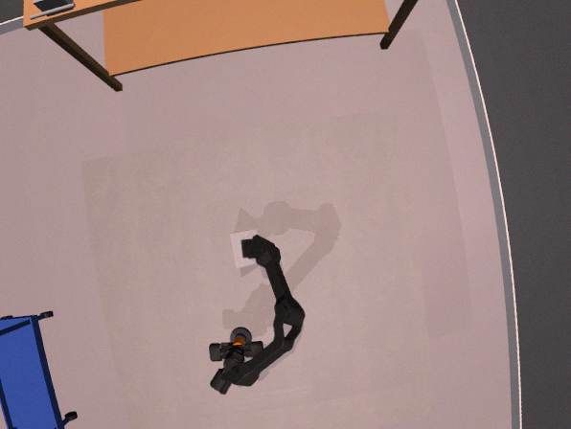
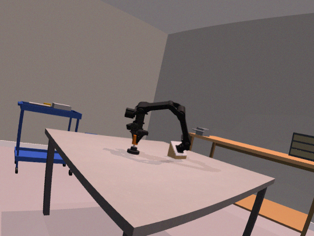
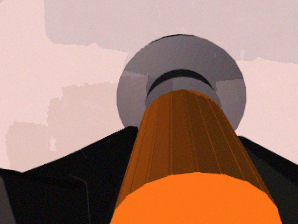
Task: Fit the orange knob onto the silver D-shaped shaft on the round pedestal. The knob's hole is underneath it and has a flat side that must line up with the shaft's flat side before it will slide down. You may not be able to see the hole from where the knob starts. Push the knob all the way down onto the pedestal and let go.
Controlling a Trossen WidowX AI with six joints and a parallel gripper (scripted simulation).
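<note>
The round dark pedestal lies 4 cm below my gripper tip. Round my gripper tip: orange knob (3 cm above).
</note>
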